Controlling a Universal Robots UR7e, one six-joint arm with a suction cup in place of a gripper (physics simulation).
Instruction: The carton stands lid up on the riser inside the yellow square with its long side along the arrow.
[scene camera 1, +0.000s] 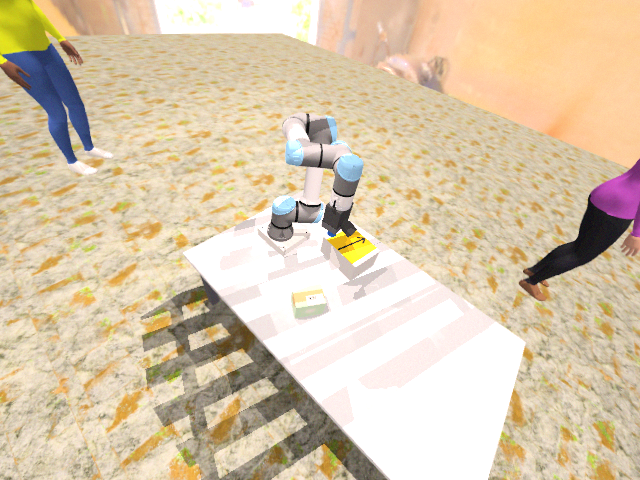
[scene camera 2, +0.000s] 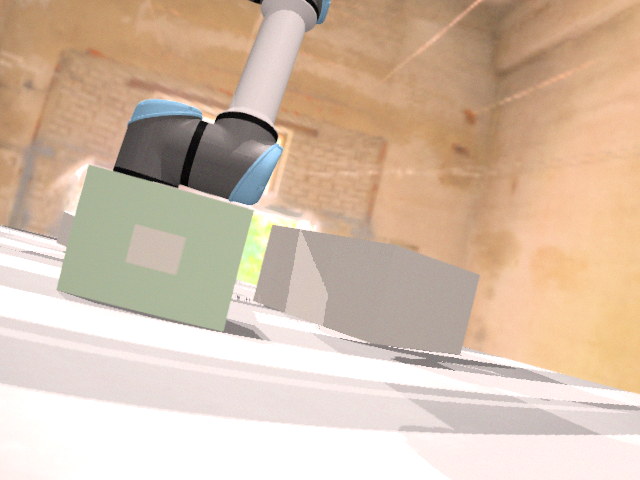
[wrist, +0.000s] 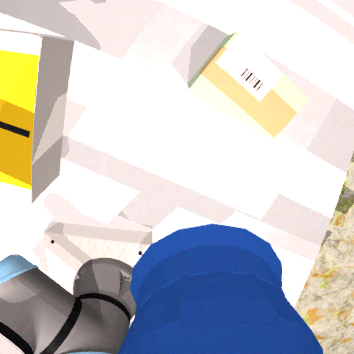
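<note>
The green carton stands on the table, apart from the riser. Its upper face shows an orange strip and a white barcode label. The grey riser bears the yellow square with a black arrow. No carton is on the visible part of the square. My gripper, a blue suction cup, is open with nothing on it. In scene camera 1 it appears by the riser's arm-side edge; its exact height is unclear. It does not show in scene camera 2.
The arm's base plate is on the white table, near the riser. A person in a yellow top stands at the far left, and one in a purple top at the right, both off the table.
</note>
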